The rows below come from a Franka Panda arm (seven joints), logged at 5 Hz.
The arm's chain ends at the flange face. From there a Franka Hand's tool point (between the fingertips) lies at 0.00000 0.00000 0.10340 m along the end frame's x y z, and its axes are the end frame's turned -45 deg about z.
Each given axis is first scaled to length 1.
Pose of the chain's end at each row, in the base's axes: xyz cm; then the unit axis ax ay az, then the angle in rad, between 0 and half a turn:
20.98 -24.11 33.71 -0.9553 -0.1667 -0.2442 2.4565
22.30 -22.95 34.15 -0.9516 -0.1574 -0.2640 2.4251
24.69 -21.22 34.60 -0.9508 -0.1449 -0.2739 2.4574
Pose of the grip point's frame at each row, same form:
24.17 -17.11 26.80 -0.7910 -0.5020 -0.3498 2.6933
25.79 -15.73 27.62 -0.7879 -0.4903 -0.3725 2.6788
28.52 -14.28 27.96 -0.7932 -0.4797 -0.3752 2.7160

